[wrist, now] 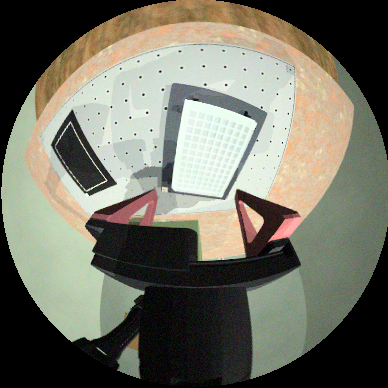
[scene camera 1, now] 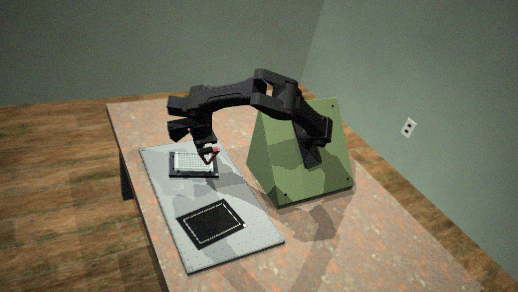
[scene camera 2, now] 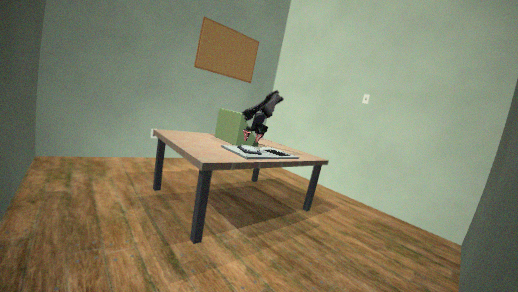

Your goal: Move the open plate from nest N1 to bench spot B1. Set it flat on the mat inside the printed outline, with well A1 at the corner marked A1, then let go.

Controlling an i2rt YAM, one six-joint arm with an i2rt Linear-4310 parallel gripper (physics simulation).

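Pixels of known places: gripper, fingertip midpoint: (wrist: pixel 195 192) (scene camera 1: pixel 203 154) (scene camera 2: pixel 250 141); arm's base, origin of the base link: (scene camera 1: pixel 305 138) (scene camera 2: pixel 238 122).
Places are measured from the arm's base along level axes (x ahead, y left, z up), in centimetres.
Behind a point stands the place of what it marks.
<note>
The open plate (scene camera 1: pixel 193 161) {x 34.0, y -14.2, z -13.1 cm} (wrist: pixel 214 150) {x 34.6, y -15.3, z -13.3 cm}, white with a grid of wells, sits in the dark nest N1 (scene camera 1: pixel 193 175) {x 36.2, y -8.9, z -14.3 cm} (wrist: pixel 171 117) {x 39.4, y -10.7, z -14.0 cm} on the pegboard. In the wrist view it lies beyond the fingertips, and its well lettering is too small to read. The gripper (scene camera 1: pixel 209 161) {x 31.5, y -12.2, z -9.2 cm} (scene camera 2: pixel 252 140) {x 31.5, y -12.2, z -9.2 cm} (wrist: pixel 196 192) {x 31.5, y -12.2, z -9.2 cm} is open, with its red fingers wide apart, above the near side of the nest and apart from the plate. In scene camera 1, one finger covers part of the plate. The black mat (scene camera 1: pixel 212 223) {x 38.7, y 11.1, z -15.0 cm} (wrist: pixel 82 157) {x 38.6, y 7.8, z -15.0 cm} of spot B1 bears a printed pale outline and a small white mark near one corner.
The grey pegboard (scene camera 1: pixel 165 200) {x 48.1, y -2.4, z -15.2 cm} (scene camera 2: pixel 265 156) {x 47.0, y -11.4, z -15.3 cm} (wrist: pixel 202 75) {x 44.1, y -15.0, z -15.2 cm} lies on the speckled table (scene camera 1: pixel 400 245) {x -14.2, y 41.5, z -16.5 cm} (scene camera 2: pixel 190 142) {x 8.3, y -46.0, z -16.5 cm}. The green wedge-shaped stand (scene camera 1: pixel 300 175) {x 5.5, y 8.4, z -8.5 cm} (scene camera 2: pixel 230 126) {x 3.2, y -9.9, z -3.4 cm} carries the arm and rises beside the pegboard.
</note>
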